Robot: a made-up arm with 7 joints. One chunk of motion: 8 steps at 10 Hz.
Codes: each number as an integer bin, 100 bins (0 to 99) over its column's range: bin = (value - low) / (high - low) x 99, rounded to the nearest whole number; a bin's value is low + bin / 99 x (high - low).
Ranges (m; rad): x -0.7..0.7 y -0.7..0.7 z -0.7..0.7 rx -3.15..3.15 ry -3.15..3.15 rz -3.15..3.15
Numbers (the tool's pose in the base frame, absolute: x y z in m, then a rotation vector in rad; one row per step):
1: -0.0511 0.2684 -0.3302 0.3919 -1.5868 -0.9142
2: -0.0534 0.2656 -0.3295 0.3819 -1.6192 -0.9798
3: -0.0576 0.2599 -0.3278 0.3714 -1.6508 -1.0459
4: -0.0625 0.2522 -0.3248 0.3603 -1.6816 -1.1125
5: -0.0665 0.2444 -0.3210 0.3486 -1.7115 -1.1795
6: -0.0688 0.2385 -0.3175 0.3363 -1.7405 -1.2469
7: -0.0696 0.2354 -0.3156 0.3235 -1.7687 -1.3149
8: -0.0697 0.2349 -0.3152 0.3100 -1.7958 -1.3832
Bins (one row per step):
1: 46 68 26 56 25 35
2: 46 68 26 56 24 34
3: 45 68 26 55 24 33
4: 45 67 27 55 23 32
5: 45 67 27 55 23 31
6: 45 66 27 55 22 30
7: 45 66 27 55 22 29
8: 45 66 27 54 21 28

